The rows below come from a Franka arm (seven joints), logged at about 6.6 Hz.
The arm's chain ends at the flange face. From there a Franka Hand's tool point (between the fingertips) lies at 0.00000 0.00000 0.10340 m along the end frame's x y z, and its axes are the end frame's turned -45 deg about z.
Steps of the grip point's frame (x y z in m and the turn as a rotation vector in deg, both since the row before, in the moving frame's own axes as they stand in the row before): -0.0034, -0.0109, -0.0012, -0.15, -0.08, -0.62; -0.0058, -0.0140, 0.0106, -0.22, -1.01, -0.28; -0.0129, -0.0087, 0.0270, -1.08, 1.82, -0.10; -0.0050, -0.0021, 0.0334, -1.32, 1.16, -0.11; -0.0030, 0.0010, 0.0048, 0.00, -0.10, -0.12
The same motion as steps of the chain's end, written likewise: -0.0102, -0.0056, -0.0012, -0.16, 0.05, -0.62; -0.0130, -0.0074, 0.0106, -0.87, -0.56, -0.28; -0.0190, 0.0039, 0.0271, 0.52, 2.05, -0.10; -0.0082, 0.0018, 0.0334, -0.11, 1.75, -0.11; -0.0013, 0.0027, 0.0048, -0.07, -0.07, -0.12
